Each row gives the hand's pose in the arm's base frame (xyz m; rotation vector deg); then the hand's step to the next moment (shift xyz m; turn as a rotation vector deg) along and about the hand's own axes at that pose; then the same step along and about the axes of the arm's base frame.
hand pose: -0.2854 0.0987 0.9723 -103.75 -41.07 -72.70
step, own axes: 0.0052 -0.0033 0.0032 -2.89 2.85 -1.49
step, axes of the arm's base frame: 0.0007 0.0045 0.0052 0.58 -2.78 -3.26
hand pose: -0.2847 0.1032 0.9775 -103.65 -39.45 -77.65
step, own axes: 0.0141 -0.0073 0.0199 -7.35 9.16 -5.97
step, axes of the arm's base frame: 0.0093 0.0202 0.0124 1.78 -9.95 -8.45
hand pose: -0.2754 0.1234 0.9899 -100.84 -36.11 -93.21
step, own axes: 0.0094 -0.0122 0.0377 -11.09 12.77 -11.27
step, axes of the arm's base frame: 0.0177 0.0352 0.0103 0.39 -15.98 -12.56
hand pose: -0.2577 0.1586 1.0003 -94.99 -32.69 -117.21
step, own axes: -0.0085 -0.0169 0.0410 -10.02 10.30 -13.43
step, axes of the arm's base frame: 0.0245 0.0379 -0.0010 -2.95 -15.28 -12.03
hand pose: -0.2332 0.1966 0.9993 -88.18 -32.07 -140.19
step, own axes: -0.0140 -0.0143 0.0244 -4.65 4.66 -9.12
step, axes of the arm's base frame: 0.0211 0.0227 -0.0061 -3.79 -8.18 -6.73
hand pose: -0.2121 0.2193 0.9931 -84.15 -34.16 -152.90
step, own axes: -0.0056 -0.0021 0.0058 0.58 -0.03 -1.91
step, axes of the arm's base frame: 0.0073 0.0031 -0.0025 -1.87 -0.55 -0.45
